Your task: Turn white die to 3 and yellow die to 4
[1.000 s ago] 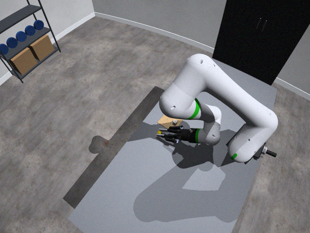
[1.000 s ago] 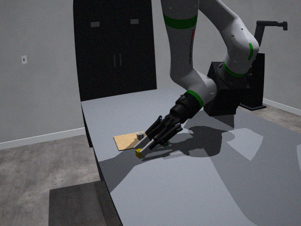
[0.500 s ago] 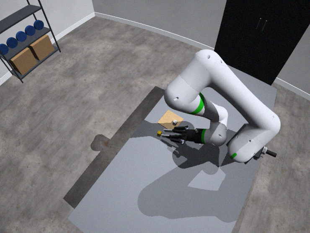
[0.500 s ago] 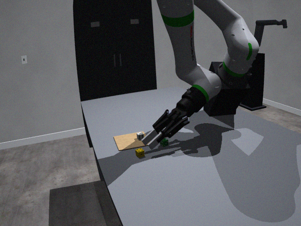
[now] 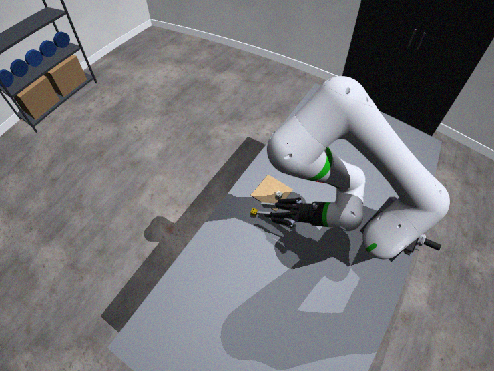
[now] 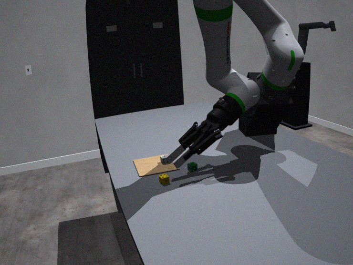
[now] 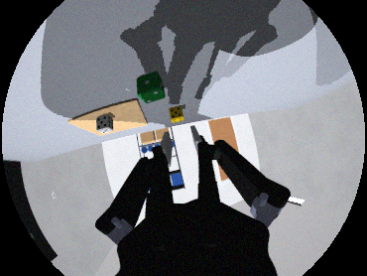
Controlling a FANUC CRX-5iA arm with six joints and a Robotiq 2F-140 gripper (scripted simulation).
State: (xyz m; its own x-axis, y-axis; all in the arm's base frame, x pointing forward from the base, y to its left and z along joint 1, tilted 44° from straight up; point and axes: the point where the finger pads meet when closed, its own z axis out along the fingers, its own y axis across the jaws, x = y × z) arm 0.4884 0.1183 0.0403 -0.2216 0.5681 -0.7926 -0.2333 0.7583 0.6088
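The yellow die lies 6 cm ahead of my hand, 1 cm to the left of it and 6 cm below it. From my hand the other things lie so: white die 2 cm ahead, 12 cm to the right, 6 cm below; then tan mat 5 cm ahead, 12 cm to the right, 7 cm below; then green die 6 cm behind, 3 cm to the right, 6 cm below.
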